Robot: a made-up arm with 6 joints.
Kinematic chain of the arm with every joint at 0, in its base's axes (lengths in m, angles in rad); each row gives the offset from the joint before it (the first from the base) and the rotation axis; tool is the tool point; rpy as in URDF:
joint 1: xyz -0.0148 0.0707 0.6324 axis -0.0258 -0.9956 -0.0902
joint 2: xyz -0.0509 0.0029 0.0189 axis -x
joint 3: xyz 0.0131 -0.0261 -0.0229 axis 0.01 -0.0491 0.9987
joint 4: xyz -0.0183 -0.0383 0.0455 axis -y
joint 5: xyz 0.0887 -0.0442 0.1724 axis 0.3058 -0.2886 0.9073
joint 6: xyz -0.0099 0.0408 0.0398 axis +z
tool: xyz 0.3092 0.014 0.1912 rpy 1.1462 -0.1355 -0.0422
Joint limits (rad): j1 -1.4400..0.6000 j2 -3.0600..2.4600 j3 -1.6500..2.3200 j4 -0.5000..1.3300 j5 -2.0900..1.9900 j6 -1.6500..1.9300
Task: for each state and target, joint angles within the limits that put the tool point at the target. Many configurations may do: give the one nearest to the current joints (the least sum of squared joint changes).
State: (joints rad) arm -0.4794 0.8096 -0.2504 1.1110 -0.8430 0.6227
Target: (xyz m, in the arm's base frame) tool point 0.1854 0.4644 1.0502
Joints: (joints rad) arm -0.6850 0.9390 -0.2340 1.0423 -0.8950 0.5210
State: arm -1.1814 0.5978 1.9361 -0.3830 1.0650 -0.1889
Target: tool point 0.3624 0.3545 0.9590
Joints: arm -1.3525 0.2893 1.9041 -0.2461 1.1954 -0.0068
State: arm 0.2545 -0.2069 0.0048 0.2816 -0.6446 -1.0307
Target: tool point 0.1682 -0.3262 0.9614
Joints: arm 0.4090 -0.4979 0.2958 -0.5000 -0.5956 -1.2678
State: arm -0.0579 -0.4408 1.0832 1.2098 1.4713 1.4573
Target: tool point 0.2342 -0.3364 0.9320
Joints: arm -0.5444 0.2914 1.4165 0.5622 1.7272 1.1391
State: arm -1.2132 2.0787 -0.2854 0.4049 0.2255 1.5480
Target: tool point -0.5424 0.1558 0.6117
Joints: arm -0.9085 2.4296 -0.0301 0.8743 0.3196 0.9496
